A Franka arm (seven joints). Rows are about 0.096 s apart.
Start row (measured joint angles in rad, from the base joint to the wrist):
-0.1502, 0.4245, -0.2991, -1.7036, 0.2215, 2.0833, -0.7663
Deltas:
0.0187, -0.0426, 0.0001, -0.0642, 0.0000, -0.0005, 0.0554
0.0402, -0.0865, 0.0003, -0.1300, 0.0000, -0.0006, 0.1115
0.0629, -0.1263, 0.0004, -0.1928, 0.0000, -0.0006, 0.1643
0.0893, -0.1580, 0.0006, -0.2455, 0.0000, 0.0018, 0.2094
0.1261, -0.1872, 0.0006, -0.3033, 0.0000, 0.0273, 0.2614
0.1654, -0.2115, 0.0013, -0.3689, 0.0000, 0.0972, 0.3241
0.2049, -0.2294, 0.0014, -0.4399, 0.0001, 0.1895, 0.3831
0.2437, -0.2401, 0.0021, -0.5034, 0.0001, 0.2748, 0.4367
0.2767, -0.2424, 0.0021, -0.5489, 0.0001, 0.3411, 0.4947
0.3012, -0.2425, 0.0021, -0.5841, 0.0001, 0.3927, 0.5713
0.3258, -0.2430, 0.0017, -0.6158, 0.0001, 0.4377, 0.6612
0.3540, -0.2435, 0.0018, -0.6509, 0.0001, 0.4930, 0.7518
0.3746, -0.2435, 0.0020, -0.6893, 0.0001, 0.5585, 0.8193
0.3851, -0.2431, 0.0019, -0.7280, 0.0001, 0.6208, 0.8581
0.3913, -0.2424, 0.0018, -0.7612, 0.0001, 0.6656, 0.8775
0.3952, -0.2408, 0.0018, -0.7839, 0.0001, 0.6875, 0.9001
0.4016, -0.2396, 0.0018, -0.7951, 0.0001, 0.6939, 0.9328
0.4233, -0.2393, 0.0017, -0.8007, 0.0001, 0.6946, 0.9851
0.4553, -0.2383, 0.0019, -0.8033, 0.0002, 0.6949, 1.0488
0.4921, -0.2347, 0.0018, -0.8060, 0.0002, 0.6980, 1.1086
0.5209, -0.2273, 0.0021, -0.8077, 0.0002, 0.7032, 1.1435
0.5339, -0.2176, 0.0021, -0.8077, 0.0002, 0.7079, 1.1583
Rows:
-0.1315, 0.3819, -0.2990, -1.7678, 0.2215, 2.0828, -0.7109
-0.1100, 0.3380, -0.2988, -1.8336, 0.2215, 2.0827, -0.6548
-0.0873, 0.2982, -0.2987, -1.8964, 0.2215, 2.0827, -0.6020
-0.0609, 0.2665, -0.2985, -1.9491, 0.2215, 2.0851, -0.5569
-0.0241, 0.2373, -0.2985, -2.0069, 0.2215, 2.1106, -0.5049
0.0152, 0.2130, -0.2978, -2.0725, 0.2215, 2.1805, -0.4422
0.0547, 0.1951, -0.2977, -2.1435, 0.2216, 2.2728, -0.3832
0.0935, 0.1844, -0.2970, -2.2070, 0.2216, 2.3581, -0.3296
0.1265, 0.1821, -0.2970, -2.2525, 0.2216, 2.4244, -0.2716
0.1510, 0.1820, -0.2970, -2.2877, 0.2216, 2.4760, -0.1950
0.1756, 0.1815, -0.2974, -2.3194, 0.2216, 2.5210, -0.1051
0.2038, 0.1810, -0.2973, -2.3545, 0.2216, 2.5763, -0.0145
0.2244, 0.1810, -0.2971, -2.3929, 0.2216, 2.6418, 0.0530
0.2349, 0.1814, -0.2972, -2.4316, 0.2216, 2.7041, 0.0918
0.2411, 0.1821, -0.2973, -2.4648, 0.2216, 2.7489, 0.1112
0.2450, 0.1837, -0.2973, -2.4875, 0.2216, 2.7708, 0.1338
0.2514, 0.1849, -0.2973, -2.4987, 0.2216, 2.7772, 0.1665
0.2731, 0.1852, -0.2974, -2.5043, 0.2216, 2.7779, 0.2188
0.3051, 0.1862, -0.2972, -2.5069, 0.2217, 2.7782, 0.2825
0.3419, 0.1898, -0.2973, -2.5096, 0.2217, 2.7813, 0.3423
0.3707, 0.1972, -0.2970, -2.5113, 0.2217, 2.7865, 0.3772
0.3837, 0.2069, -0.2970, -2.5113, 0.2217, 2.7912, 0.3920

